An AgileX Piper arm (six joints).
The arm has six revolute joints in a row. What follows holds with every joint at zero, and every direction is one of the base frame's.
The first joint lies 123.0 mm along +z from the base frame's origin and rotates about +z.
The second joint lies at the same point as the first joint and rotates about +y.
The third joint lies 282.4 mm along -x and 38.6 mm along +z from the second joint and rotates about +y.
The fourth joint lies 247.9 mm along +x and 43.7 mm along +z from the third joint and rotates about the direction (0.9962, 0, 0.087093).
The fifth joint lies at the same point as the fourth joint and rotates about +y.
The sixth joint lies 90.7 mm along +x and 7.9 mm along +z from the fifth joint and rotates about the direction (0.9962, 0, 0.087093).
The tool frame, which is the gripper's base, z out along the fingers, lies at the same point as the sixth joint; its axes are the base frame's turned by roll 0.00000, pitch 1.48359 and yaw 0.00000 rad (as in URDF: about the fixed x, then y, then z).
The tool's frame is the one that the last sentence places.
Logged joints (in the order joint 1, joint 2, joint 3, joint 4, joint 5, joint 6), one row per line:
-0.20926 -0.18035 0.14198 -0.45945 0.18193 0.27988
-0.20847 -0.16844 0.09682 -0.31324 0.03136 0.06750
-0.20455 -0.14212 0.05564 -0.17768 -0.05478 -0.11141
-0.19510 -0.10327 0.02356 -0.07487 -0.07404 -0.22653
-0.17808 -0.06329 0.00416 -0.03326 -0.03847 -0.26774
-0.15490 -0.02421 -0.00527 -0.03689 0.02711 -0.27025
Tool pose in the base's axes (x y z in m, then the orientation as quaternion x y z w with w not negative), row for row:
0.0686 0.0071 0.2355 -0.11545 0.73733 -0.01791 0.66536
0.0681 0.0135 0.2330 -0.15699 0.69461 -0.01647 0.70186
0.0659 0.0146 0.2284 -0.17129 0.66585 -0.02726 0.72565
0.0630 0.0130 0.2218 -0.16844 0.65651 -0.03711 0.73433
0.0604 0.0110 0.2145 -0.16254 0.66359 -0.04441 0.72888
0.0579 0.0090 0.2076 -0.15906 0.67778 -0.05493 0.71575
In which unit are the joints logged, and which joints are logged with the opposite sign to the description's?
The joints are logged in radians. Opposite sign: joint 1, joint 2, joint 3.
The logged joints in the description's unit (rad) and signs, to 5 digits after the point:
0.20926 0.18035 -0.14198 -0.45945 0.18193 0.27988
0.20847 0.16844 -0.09682 -0.31324 0.03136 0.06750
0.20455 0.14212 -0.05564 -0.17768 -0.05478 -0.11141
0.19510 0.10327 -0.02356 -0.07487 -0.07404 -0.22653
0.17808 0.06329 -0.00416 -0.03326 -0.03847 -0.26774
0.15490 0.02421 0.00527 -0.03689 0.02711 -0.27025

